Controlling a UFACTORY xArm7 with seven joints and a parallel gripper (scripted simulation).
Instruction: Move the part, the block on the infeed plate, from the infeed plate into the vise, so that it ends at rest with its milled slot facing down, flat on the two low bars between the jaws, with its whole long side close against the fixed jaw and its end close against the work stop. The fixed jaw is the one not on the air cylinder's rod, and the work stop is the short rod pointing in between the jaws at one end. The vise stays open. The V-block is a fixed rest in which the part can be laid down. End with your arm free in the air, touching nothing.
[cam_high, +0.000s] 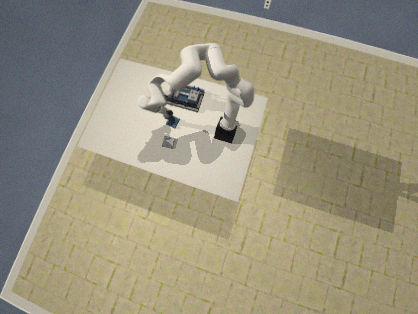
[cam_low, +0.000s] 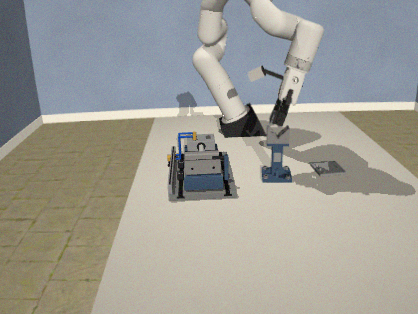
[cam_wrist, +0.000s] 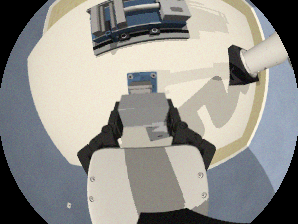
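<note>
The part lies 1 cm to the right of my hand and 1 cm below it. Also, from my hand: V-block post 14 cm below; air cylinder 15 cm behind, 21 cm to the right, 12 cm below; infeed plate 1 cm ahead, 18 cm to the left, 19 cm below.
</note>
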